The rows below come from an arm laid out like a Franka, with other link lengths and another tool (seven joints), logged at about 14 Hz.
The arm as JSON. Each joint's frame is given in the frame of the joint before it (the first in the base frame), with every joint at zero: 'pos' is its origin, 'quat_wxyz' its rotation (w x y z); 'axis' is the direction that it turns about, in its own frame. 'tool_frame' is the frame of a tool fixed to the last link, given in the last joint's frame.
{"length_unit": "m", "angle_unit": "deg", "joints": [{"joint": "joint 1", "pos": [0.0, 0.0, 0.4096], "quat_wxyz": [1.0, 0.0, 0.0, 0.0], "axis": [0.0, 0.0, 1.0]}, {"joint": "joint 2", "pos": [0.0, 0.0, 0.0], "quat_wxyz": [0.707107, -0.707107, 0.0, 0.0], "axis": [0.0, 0.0, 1.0]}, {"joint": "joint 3", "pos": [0.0, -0.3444, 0.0], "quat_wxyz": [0.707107, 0.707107, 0.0, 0.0], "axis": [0.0, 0.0, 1.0]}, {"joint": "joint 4", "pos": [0.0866, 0.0, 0.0], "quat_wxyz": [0.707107, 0.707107, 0.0, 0.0], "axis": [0.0, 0.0, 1.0]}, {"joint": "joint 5", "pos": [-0.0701, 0.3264, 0.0], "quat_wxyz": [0.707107, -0.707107, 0.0, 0.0], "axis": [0.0, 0.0, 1.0]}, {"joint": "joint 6", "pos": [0.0, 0.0, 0.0], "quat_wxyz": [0.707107, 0.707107, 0.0, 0.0], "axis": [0.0, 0.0, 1.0]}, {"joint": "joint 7", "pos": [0.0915, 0.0, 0.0], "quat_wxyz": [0.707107, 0.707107, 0.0, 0.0], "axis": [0.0, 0.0, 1.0]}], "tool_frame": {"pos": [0.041, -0.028, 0.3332], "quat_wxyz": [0.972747, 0.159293, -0.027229, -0.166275]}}
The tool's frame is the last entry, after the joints.
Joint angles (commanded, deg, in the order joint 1, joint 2, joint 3, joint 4, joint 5, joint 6, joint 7), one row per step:
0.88, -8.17, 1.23, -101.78, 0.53, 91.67, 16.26
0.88, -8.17, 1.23, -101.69, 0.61, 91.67, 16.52
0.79, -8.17, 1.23, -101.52, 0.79, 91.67, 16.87
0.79, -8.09, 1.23, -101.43, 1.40, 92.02, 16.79
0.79, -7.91, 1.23, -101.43, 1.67, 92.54, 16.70
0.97, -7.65, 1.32, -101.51, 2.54, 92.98, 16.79
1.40, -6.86, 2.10, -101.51, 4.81, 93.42, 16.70
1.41, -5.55, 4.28, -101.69, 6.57, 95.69, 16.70
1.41, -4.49, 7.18, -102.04, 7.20, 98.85, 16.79
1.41, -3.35, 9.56, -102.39, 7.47, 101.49, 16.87
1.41, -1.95, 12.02, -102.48, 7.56, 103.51, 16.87
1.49, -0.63, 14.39, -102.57, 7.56, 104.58, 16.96
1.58, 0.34, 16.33, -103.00, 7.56, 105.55, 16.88
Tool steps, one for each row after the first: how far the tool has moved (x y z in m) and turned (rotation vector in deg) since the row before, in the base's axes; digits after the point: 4 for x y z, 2 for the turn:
0.0005, 0.0003, 0.0007, 0.07, -0.09, -0.26
0.0010, 0.0000, 0.0014, 0.17, -0.16, -0.45
0.0025, 0.0036, 0.0010, 0.62, -0.34, 0.04
0.0032, 0.0017, -0.0003, 0.29, -0.33, 0.06
0.0021, 0.0073, -0.0015, 0.86, -0.06, 0.11
0.0016, 0.0236, -0.0047, 2.17, 0.46, 1.10
0.0097, 0.0297, -0.0068, 1.62, -0.63, 1.80
0.0112, 0.0307, -0.0048, 0.64, -1.63, 2.37
0.0080, 0.0246, -0.0069, 0.41, -1.06, 1.94
0.0045, 0.0249, -0.0088, 0.30, -0.47, 2.20
-0.0021, 0.0238, -0.0106, 0.13, 0.38, 2.23
-0.0043, 0.0194, -0.0102, 0.10, 0.44, 1.99

